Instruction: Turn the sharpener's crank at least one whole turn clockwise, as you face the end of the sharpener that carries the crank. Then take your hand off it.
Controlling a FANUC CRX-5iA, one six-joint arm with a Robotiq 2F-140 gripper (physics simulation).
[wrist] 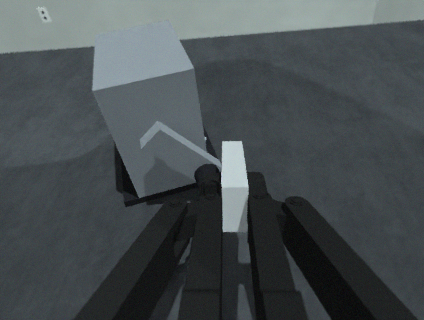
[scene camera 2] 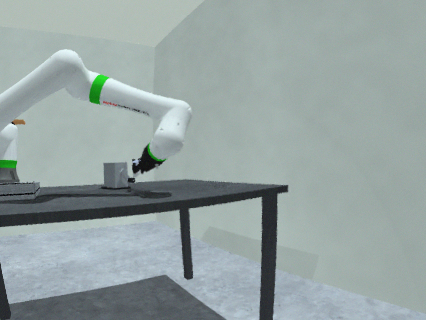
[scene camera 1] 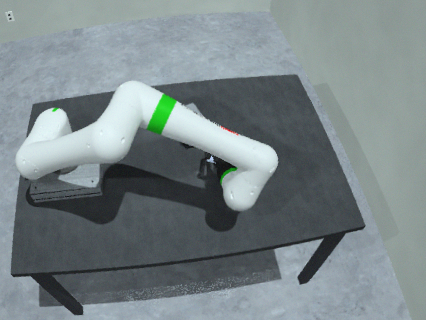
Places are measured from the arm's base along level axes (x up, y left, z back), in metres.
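Where they show: gripper, fingertip midpoint: (wrist: pixel 232 159) (scene camera 2: pixel 134 174); arm's base, origin of the base link: (scene camera 2: pixel 2 182).
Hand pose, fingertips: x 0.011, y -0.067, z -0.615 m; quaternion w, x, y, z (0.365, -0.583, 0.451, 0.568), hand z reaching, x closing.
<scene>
Each offset is from my fingertips to the centre of the thing. "spot": to the spot under its first point. Level surfaces: height alone.
The sharpener @(spot: dx -0.001, dy +0.027, dz +0.090 m) (scene camera 2: pixel 115 175) (wrist: pixel 147 95) is a grey block on a black base; the arm hides most of it in scene view 1. Its crank @(dx -0.005, dy +0.018, dz +0.039 m) (wrist: pixel 185 141) is a thin, bent light-grey bar on the near face, sloping down to the right in the wrist view. The dark round knob @(dx -0.025, dy -0.004, dz +0.019 m) (scene camera 2: pixel 131 180) (wrist: pixel 206 174) is at its low end. My gripper (scene camera 1: pixel 210 161) (scene camera 2: pixel 135 166) (wrist: pixel 232 159) is shut and empty, a white block-shaped part showing at its fingertips. In scene view 2 the tips are above the knob. In the wrist view the knob is beside the left fingertip; I cannot tell whether they touch.
The dark table @(dx -0.068 m) (scene camera 1: pixel 300 200) (scene camera 2: pixel 225 192) (wrist: pixel 325 100) carries the sharpener and the robot's base (scene camera 1: pixel 67 186) (scene camera 2: pixel 20 190), which is at the left in both scene views. The white arm (scene camera 1: pixel 200 130) (scene camera 2: pixel 135 100) arches above the table. A wall (wrist: pixel 280 17) stands beyond the table.
</scene>
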